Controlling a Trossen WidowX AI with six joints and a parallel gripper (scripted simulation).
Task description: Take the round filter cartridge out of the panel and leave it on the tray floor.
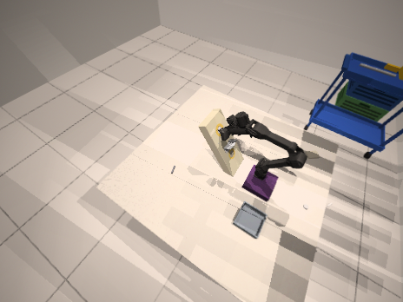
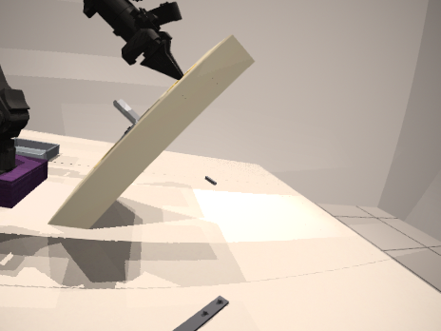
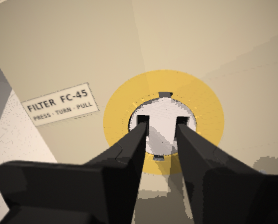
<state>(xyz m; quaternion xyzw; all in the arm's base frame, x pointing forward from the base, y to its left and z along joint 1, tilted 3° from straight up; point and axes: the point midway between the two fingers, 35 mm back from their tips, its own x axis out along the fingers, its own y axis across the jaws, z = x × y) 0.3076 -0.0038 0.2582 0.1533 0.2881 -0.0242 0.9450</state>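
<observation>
Now: gripper tip 1 cm short of the round filter cartridge and 1 cm above it. Also, from my gripper tip: grey tray (41 cm behind, 28 cm to the left, 27 cm below).
</observation>
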